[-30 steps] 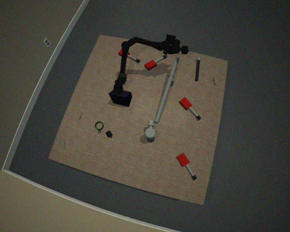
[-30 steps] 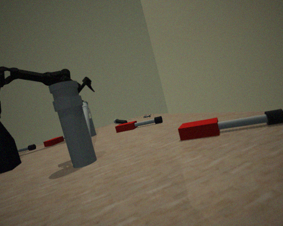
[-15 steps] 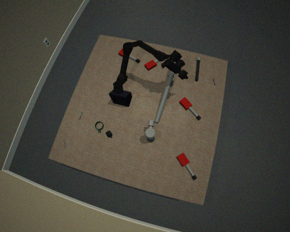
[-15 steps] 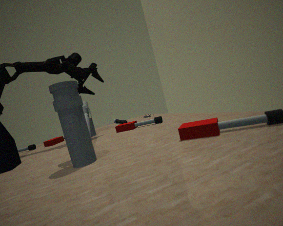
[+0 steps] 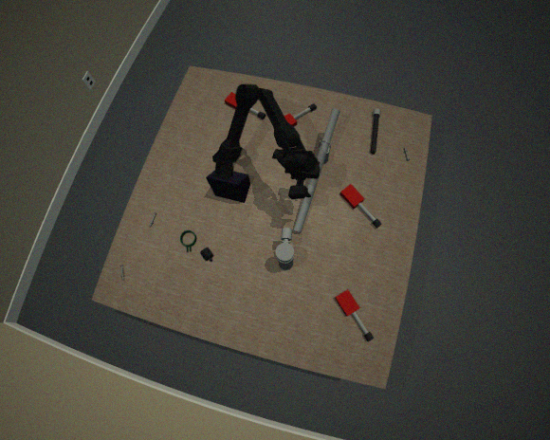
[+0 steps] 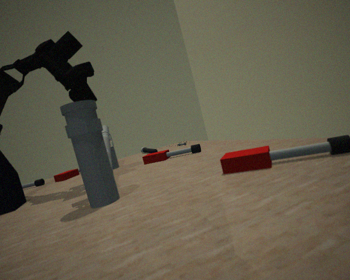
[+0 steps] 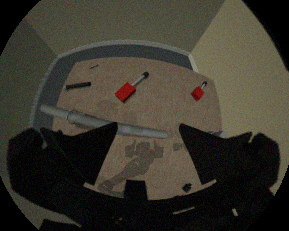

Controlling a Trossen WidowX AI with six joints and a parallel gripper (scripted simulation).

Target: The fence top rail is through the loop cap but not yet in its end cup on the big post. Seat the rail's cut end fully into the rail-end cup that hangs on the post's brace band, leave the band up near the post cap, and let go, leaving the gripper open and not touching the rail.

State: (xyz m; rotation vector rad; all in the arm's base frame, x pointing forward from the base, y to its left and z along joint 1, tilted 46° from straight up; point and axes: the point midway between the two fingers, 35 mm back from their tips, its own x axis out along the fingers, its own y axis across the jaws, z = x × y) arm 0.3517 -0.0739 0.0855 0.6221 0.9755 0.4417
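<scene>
My gripper tip is 19 cm to the left of the grey rail-end cup, 9 cm above it and 5 cm past it. Also, from my gripper tip: thinner post 25 cm to the left, 14 cm below; small black part 35 cm behind, 32 cm to the right, 22 cm below.
</scene>
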